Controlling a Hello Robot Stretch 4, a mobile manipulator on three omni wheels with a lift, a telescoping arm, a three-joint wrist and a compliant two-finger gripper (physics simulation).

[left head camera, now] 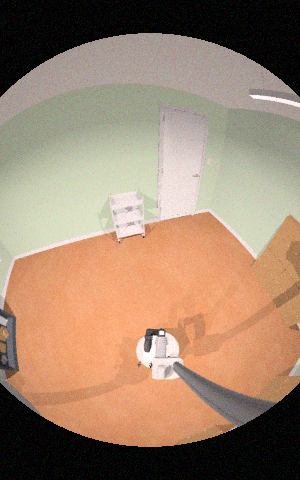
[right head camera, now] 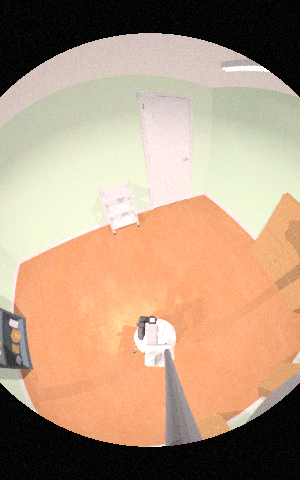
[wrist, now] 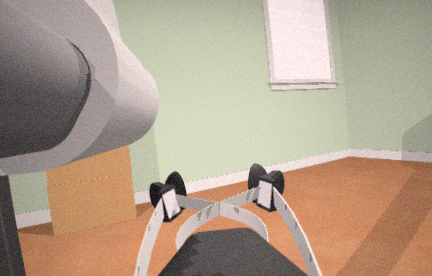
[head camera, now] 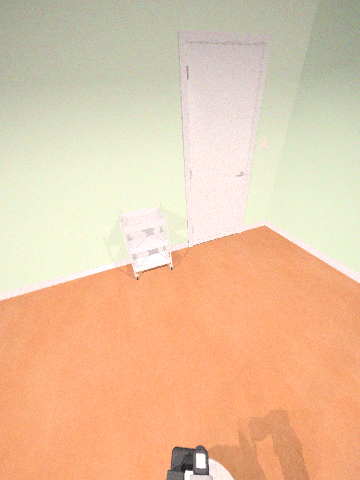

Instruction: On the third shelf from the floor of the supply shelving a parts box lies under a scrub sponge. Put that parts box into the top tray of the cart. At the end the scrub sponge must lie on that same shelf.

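Places are measured from the robot's base along level axes (x ahead, y left, z up), in millimetres.
Pixels of known places: gripper, fingertip midpoint: (left head camera: 144,367) (right head camera: 139,354) (wrist: 216,183).
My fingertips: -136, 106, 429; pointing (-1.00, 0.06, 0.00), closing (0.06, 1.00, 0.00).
Behind a point stands the place of what it marks, as x, y, z.
The white cart (head camera: 144,220) {1777, 509, 635} (left head camera: 128,198) {1833, 483, 635} (right head camera: 116,192) {1768, 501, 631} stands against the far green wall, left of the door, well away from the robot. No objects can be made out in its top tray. The dark supply shelving (left head camera: 12,342) {-627, 2038, 34} (right head camera: 27,350) {-753, 1982, 1} is partly visible at the left edge of both side head views, with several small items on it. Which shelf they lie on, and whether the parts box or scrub sponge is among them, I cannot tell. My gripper (wrist: 216,183) {-136, 106, 429} is open, its two fingertips wide apart with nothing between them, away from both cart and shelving.
A white door (head camera: 222,135) {2315, -372, 1339} (left head camera: 182,160) {2308, -354, 1156} (right head camera: 168,150) {2302, -339, 1071} is right of the cart. Brown cabinets or boxes (left head camera: 280,265) {710, -1711, 477} (right head camera: 277,245) {745, -1695, 452} stand along the right side. In the wrist view a brown box (wrist: 92,192) {-1347, -517, 172} stands by the wall, partly behind the robot's wrist, and a window (wrist: 300,40) {-2379, 1187, 1204} is higher up.
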